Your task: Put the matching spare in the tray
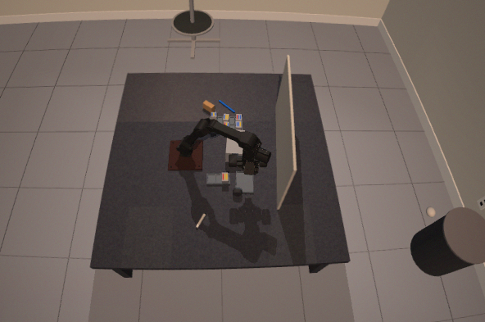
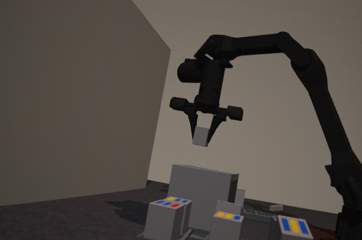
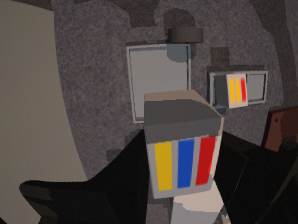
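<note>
My gripper tip is 160 mm above the grey tray. Round my gripper tip: mounted unit 200 mm to the left, 110 mm below, 90 mm behind; then tall upright panel 220 mm to the left, 160 mm ahead, 60 mm above; then blue stick 510 mm to the left, 180 mm behind, 150 mm below.
</note>
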